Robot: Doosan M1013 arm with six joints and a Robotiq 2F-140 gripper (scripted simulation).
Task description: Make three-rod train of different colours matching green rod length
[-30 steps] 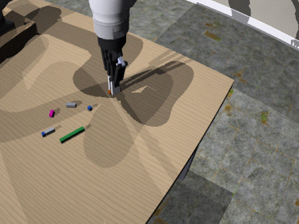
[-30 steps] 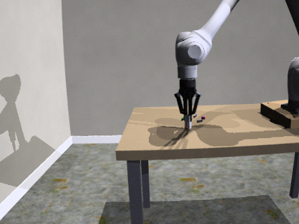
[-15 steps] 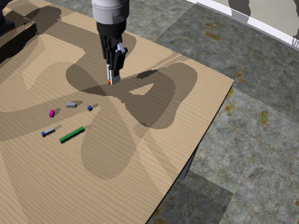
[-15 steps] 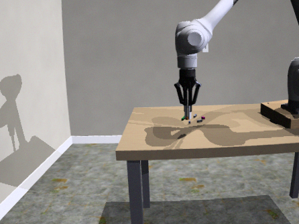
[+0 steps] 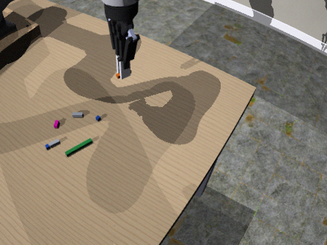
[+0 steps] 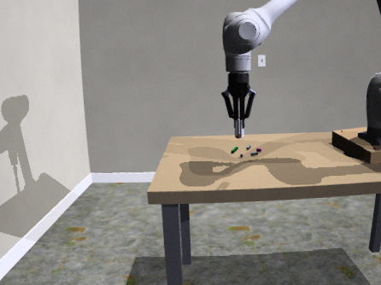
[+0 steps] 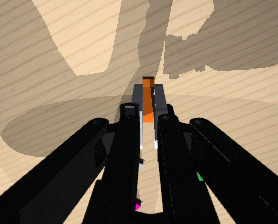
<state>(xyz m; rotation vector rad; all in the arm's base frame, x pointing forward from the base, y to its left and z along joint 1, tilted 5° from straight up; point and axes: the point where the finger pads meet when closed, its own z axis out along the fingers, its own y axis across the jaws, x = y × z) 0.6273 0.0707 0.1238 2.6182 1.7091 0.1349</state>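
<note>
Right now the green rod is 20 cm to the right of my hand and 13 cm below it. The rest, counted from my hand: orange rod: 3 cm below; then magenta rod: 10 cm behind, 18 cm to the right, 13 cm below.
</note>
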